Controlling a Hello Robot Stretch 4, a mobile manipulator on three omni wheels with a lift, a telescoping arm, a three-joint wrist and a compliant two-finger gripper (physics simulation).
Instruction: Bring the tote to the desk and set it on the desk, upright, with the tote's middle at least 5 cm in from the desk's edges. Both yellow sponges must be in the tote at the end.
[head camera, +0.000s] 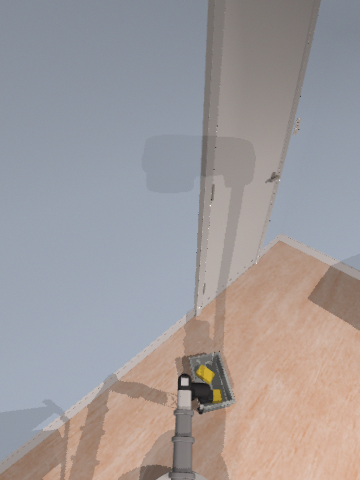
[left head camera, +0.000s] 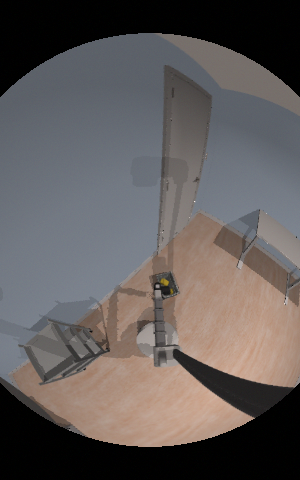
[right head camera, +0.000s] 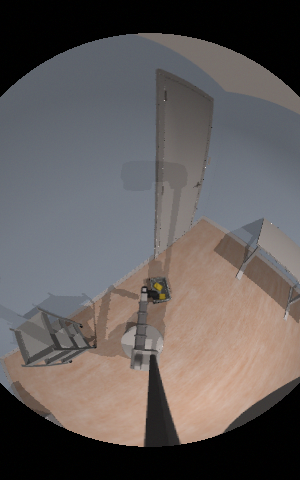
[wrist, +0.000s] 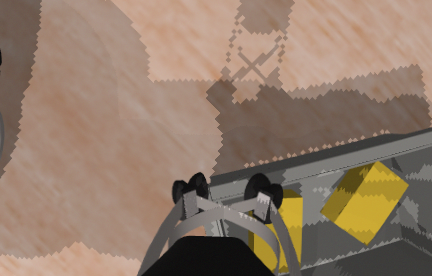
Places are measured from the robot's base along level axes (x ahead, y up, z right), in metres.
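Where they show: gripper, fingertip midpoint: (head camera: 200, 404) (left head camera: 162, 294) (wrist: 230, 188).
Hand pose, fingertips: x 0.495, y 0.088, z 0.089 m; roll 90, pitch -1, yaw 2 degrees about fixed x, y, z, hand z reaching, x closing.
Things, the pixels of their centre, and the offset from my fingertips. "*": a spot on its surface instead. Level surfaces: height alone.
- grey tote, body centre: (wrist: 333, 226) (head camera: 210, 382) (right head camera: 159, 290) (left head camera: 166, 285) dy -0.056, dx +0.135, dz +0.063 m
- desk, its level: dy +0.604 m
- grey shelved cart, surface spot: (left head camera: 47, 345) * dy +0.546, dx -0.646, dz -0.919 m
- door, surface spot: (head camera: 260, 100) * dy +1.311, dx +0.942, dz +0.266 m
The grey tote (head camera: 226, 377) (left head camera: 174, 282) (right head camera: 167, 287) (wrist: 320, 161) stands upright on the floor. One yellow sponge (head camera: 205, 374) (right head camera: 158, 286) (wrist: 372, 205) lies tilted towards its far end. The other yellow sponge (head camera: 217, 396) (right head camera: 162, 296) (wrist: 292, 230) lies at the near end, partly behind a finger. My gripper (wrist: 230, 188) is shut on the tote's near end wall at a corner, one finger outside and one inside. A small gap shows beside the inner finger; its lower contact is hidden. The desk (left head camera: 280, 235) (right head camera: 282, 245) stands away to the right.
A grey shelved cart (left head camera: 47, 345) (right head camera: 35, 337) stands at the left near the wall. A door (head camera: 260, 100) (left head camera: 187, 150) (right head camera: 185, 150) is in the wall beyond the tote. The desk's legs stand on the floor near the right wall.
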